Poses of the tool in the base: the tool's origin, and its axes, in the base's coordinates. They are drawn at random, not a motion.
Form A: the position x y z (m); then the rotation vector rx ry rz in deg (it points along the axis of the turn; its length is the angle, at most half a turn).
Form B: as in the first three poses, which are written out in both.
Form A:
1: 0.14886 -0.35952 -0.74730 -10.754 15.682 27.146
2: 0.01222 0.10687 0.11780 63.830 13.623 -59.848
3: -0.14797 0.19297 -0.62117 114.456 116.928 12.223
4: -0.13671 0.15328 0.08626 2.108 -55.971 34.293
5: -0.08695 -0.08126 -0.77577 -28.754 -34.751 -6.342
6: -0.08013 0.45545 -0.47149 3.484 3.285 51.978
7: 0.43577 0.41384 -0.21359 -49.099 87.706 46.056
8: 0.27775 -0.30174 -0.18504 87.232 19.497 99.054
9: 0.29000 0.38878 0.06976 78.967 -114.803 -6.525
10: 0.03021 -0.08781 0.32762 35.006 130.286 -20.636
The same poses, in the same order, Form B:
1: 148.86 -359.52 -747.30 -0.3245 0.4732 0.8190 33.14
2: 12.22 106.87 117.80 0.7208 0.1538 -0.6758 88.55
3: -147.97 192.97 -621.17 0.6976 0.7126 0.0745 164.08
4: -136.71 153.28 86.26 0.0321 -0.8522 0.5222 65.68
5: -86.95 -81.26 -775.77 -0.6313 -0.7629 -0.1392 45.55
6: -80.13 455.45 -471.49 0.0667 0.0629 0.9958 52.20
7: 435.77 413.84 -213.59 -0.4441 0.7933 0.4166 110.56
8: 277.75 -301.74 -185.04 0.6538 0.1461 0.7424 133.42
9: 290.00 388.78 69.76 0.5661 -0.8230 -0.0468 139.49
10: 30.21 -87.81 327.62 0.2565 0.9546 -0.1512 136.48
